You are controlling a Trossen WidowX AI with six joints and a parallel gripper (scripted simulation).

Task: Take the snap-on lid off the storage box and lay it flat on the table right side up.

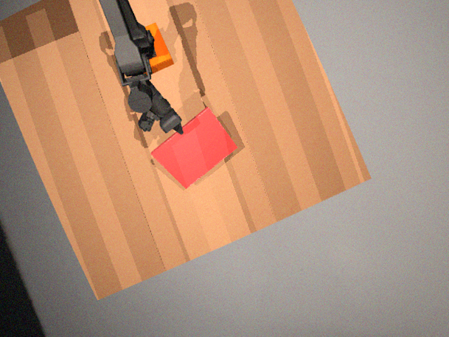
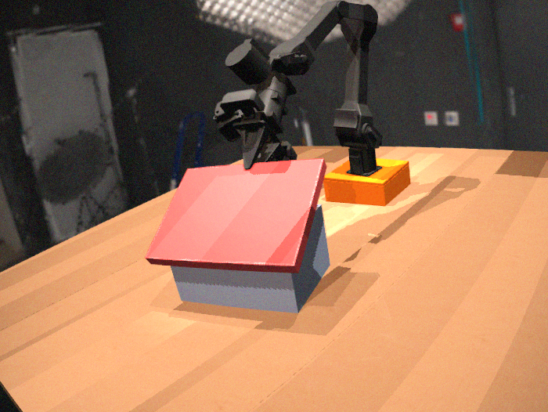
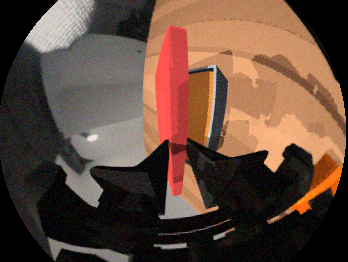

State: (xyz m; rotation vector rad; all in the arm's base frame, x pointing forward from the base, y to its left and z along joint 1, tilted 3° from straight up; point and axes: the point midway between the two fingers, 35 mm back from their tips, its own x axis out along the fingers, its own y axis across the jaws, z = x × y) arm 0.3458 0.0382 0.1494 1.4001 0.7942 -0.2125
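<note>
Right now my gripper tip is 70 mm short of the red lid, 30 mm to the right of it and 40 mm above it. Also, from my gripper tip: storage box (50 mm ahead, 20 mm to the left, 120 mm below).
</note>
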